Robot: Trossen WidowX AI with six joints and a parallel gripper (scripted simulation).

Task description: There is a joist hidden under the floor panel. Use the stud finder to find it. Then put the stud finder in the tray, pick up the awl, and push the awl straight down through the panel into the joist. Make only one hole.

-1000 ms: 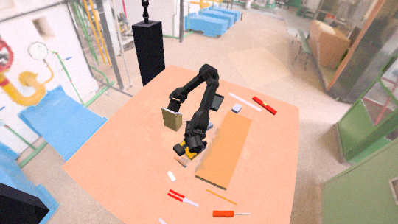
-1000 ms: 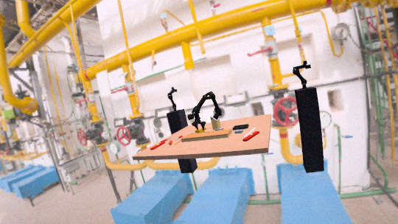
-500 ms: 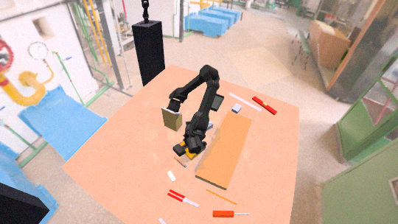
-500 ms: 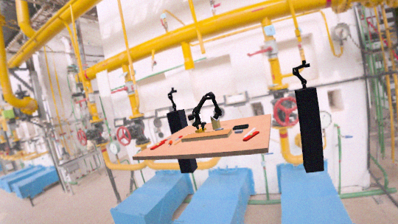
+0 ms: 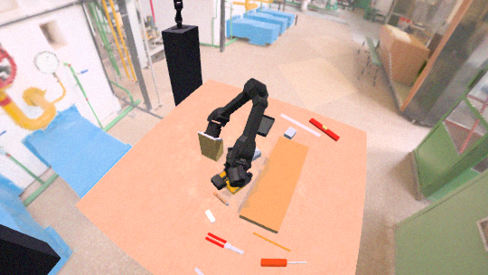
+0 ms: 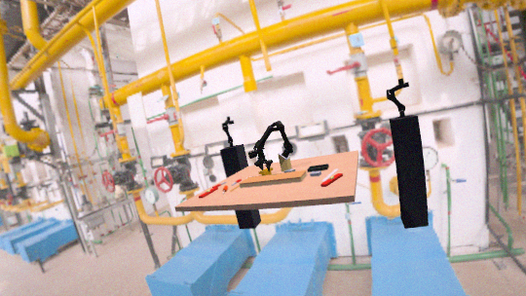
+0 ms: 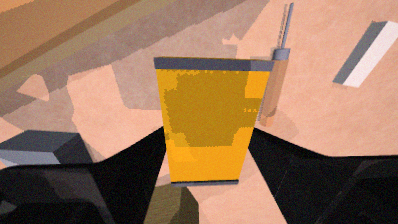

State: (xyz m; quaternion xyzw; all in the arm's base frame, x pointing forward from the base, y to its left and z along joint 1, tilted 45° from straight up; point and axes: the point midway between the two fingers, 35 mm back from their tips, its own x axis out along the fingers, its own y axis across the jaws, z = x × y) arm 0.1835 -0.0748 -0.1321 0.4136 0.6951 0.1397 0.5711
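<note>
Now: the awl 20 mm ahead of my gripper tip, 90 mm to the right of it and 40 mm below it. From my gripper tip the other things lie so: white block: 10 mm behind, 180 mm to the right, 40 mm below; yellow stud finder: 10 mm ahead, 10 mm to the right, 30 mm below; pencil: 270 mm ahead, 180 mm to the right, 40 mm below.
</note>
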